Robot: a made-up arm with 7 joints. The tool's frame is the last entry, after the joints.
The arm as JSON. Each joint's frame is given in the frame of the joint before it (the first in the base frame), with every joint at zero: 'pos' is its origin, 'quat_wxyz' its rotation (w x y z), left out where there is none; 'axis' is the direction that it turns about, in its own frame. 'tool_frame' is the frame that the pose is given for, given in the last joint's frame.
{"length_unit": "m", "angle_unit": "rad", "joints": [
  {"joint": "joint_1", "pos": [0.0, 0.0, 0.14], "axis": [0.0, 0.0, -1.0]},
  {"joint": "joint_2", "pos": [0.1, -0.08, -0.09], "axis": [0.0, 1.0, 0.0]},
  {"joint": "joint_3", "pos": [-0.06, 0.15, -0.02], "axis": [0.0, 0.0, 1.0]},
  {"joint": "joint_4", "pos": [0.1, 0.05, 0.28], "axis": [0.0, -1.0, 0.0]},
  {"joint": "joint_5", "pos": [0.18, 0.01, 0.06], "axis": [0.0, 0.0, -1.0]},
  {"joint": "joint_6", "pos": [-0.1, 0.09, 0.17], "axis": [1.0, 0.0, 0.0]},
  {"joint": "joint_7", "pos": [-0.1, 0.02, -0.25], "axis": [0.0, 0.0, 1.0]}
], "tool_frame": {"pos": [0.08, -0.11, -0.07]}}
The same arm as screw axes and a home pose.
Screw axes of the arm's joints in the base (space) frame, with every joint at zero. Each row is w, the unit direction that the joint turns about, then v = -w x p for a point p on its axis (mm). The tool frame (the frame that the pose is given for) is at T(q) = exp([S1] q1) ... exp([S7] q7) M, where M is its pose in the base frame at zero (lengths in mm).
S1: w 0 0 -1 v 0 0 0
S2: w 0 1 0 v -50 0 100
S3: w 0 0 1 v 70 -40 0
S4: w 0 -1 0 v 310 0 -140
S5: w 0 0 -1 v -130 320 0
S6: w 1 0 0 v 0 540 -220
S7: w 0 0 1 v 240 -120 0
M: xyz 200 130 220 (mm) rpy 0 0 0 (rad, as in URDF)

